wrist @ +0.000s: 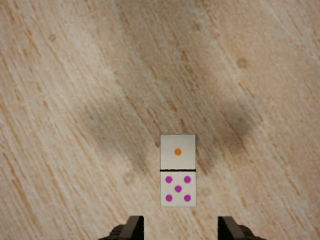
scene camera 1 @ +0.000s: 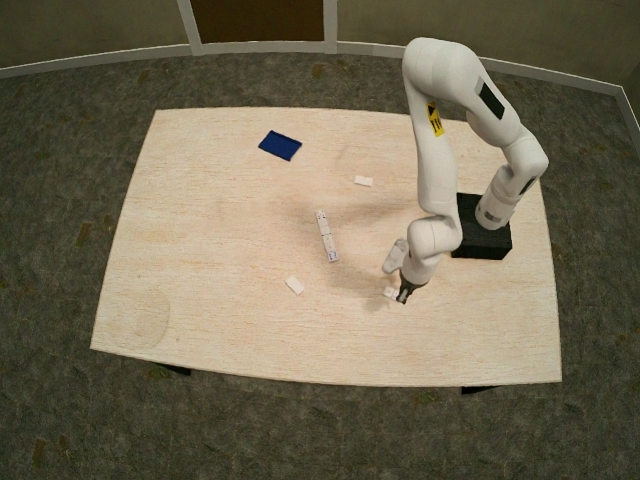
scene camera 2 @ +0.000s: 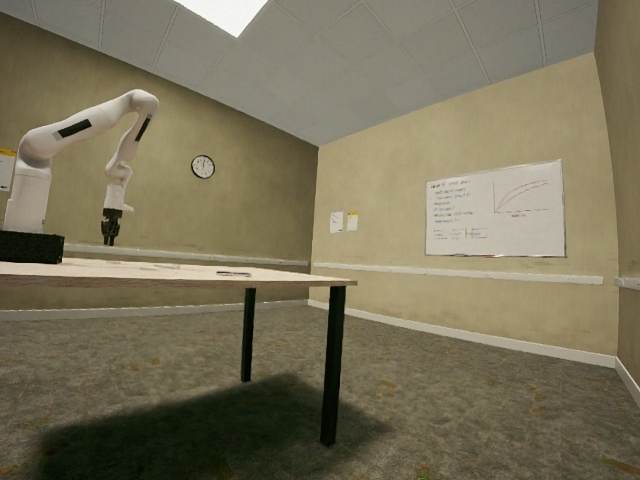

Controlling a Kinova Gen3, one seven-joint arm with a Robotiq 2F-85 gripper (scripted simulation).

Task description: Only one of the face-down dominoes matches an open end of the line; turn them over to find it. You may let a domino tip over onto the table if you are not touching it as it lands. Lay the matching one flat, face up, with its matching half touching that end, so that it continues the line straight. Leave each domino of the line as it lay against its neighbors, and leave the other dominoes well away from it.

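There's a white domino (wrist: pixel 178 188) that I can see here.
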